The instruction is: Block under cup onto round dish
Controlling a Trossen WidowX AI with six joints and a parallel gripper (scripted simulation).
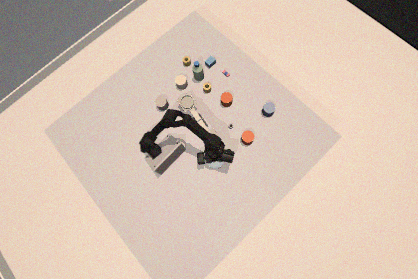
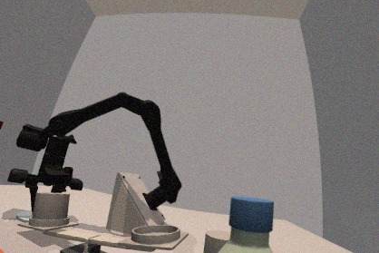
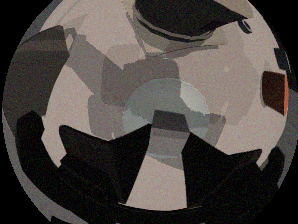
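The grey block lies 1 cm above my gripper tip. From my gripper tip the other things lie so: grey cup (6 cm ahead, 9 cm to the left, 4 cm above); tan cup (12 cm ahead, 53 cm to the left, 2 cm above); round white dish (1 cm below).
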